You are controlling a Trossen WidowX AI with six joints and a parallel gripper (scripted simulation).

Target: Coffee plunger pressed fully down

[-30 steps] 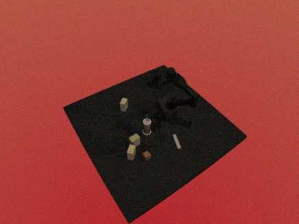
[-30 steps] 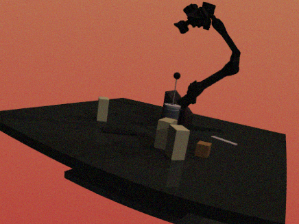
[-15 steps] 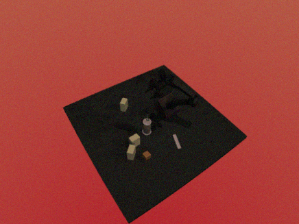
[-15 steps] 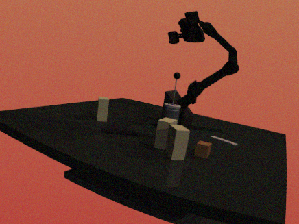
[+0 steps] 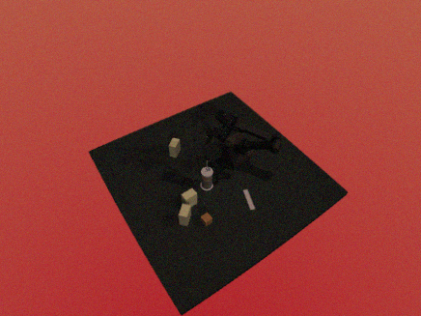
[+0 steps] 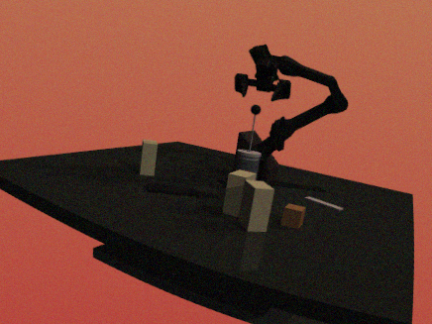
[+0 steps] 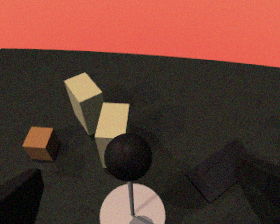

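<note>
My gripper tip is now 10 mm short of the coffee press, 20 mm to the right of it and 180 mm above it. Also, from my gripper tip: orange cube (200 mm ahead, 210 mm to the left, 290 mm below).
</note>
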